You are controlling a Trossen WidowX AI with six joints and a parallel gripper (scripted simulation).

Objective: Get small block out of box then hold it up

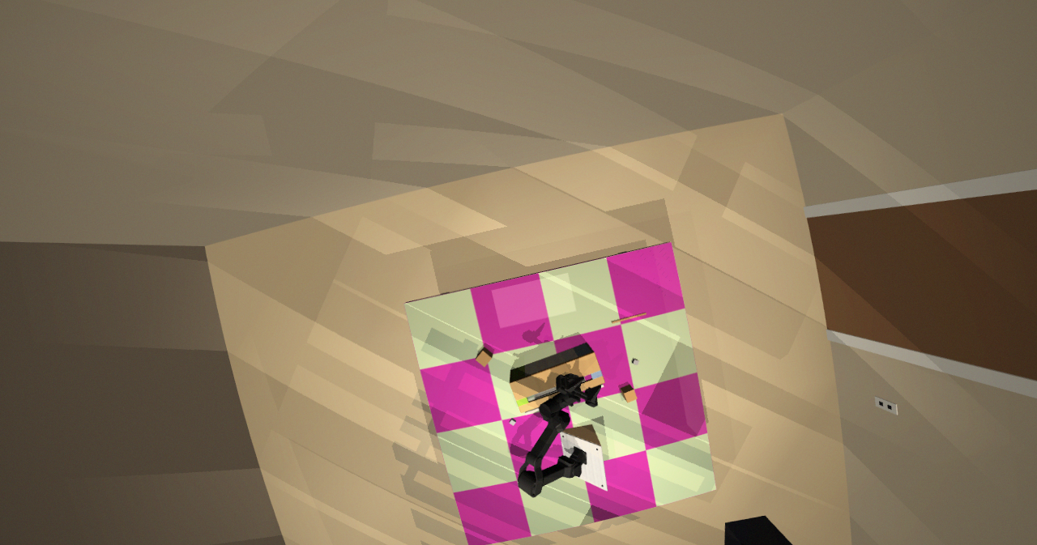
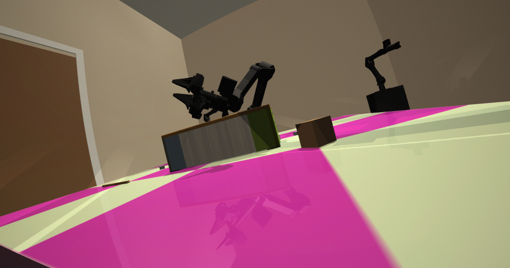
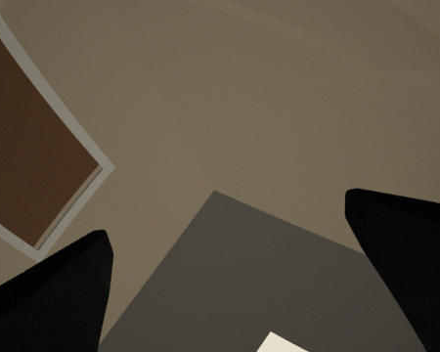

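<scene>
The box is 110 mm behind my gripper tip, 100 mm to the left of it and 230 mm below it. The rest, counted from my gripper tip: thin stick (150 mm ahead, 260 mm to the right, 280 mm below); then small tan block (90 mm behind, 80 mm to the left, 200 mm below).
</scene>
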